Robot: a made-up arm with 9 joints. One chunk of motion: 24 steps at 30 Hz.
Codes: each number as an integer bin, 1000 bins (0 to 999) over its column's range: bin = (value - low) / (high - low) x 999, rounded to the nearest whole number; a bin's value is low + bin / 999 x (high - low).
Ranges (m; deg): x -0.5..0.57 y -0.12..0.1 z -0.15..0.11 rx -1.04..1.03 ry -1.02..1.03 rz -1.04..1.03
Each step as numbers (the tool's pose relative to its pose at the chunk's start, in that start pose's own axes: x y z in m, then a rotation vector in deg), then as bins.
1 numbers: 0.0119 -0.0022 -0.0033 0.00 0.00 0.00
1 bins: 478 535 564 502 497 502
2 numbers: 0.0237 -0.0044 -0.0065 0.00 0.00 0.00
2 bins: 489 525 551 502 497 502
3 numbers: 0.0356 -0.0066 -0.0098 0.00 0.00 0.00
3 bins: 500 515 539 502 497 502
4 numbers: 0.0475 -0.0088 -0.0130 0.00 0.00 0.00
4 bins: 511 505 526 502 497 502
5 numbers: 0.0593 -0.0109 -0.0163 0.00 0.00 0.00
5 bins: 522 495 514 502 497 502
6 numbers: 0.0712 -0.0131 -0.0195 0.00 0.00 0.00
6 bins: 533 485 501 502 497 502
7 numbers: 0.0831 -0.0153 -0.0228 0.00 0.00 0.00
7 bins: 544 475 489 502 497 502
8 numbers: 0.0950 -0.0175 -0.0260 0.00 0.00 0.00
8 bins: 556 465 476 502 497 502
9 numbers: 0.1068 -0.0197 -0.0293 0.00 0.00 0.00
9 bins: 567 455 464 502 497 502
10 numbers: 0.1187 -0.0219 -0.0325 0.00 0.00 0.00
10 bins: 578 445 451 502 497 502
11 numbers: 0.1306 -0.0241 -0.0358 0.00 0.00 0.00
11 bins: 589 435 439 502 497 502
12 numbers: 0.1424 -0.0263 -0.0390 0.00 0.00 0.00
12 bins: 600 425 426 502 497 502
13 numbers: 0.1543 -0.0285 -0.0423 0.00 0.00 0.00
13 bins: 611 415 414 502 497 502
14 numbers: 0.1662 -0.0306 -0.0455 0.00 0.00 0.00
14 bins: 622 406 402 502 497 502
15 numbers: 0.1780 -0.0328 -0.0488 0.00 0.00 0.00
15 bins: 633 396 389 502 497 502
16 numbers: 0.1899 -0.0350 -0.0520 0.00 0.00 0.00
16 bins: 644 386 377 502 497 502
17 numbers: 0.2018 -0.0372 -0.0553 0.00 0.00 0.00
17 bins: 655 376 364 502 497 502
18 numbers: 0.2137 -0.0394 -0.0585 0.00 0.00 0.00
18 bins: 666 366 352 502 497 502
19 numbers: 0.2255 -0.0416 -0.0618 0.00 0.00 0.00
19 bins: 677 356 339 502 497 502
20 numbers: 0.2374 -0.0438 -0.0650 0.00 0.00 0.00
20 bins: 688 346 327 502 497 502
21 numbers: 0.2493 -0.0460 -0.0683 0.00 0.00 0.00
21 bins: 700 336 314 502 497 502
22 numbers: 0.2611 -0.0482 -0.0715 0.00 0.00 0.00
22 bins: 711 326 302 502 497 502
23 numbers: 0.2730 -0.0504 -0.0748 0.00 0.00 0.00
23 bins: 722 316 289 502 497 502
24 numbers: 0.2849 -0.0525 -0.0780 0.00 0.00 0.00
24 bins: 733 307 277 502 497 502
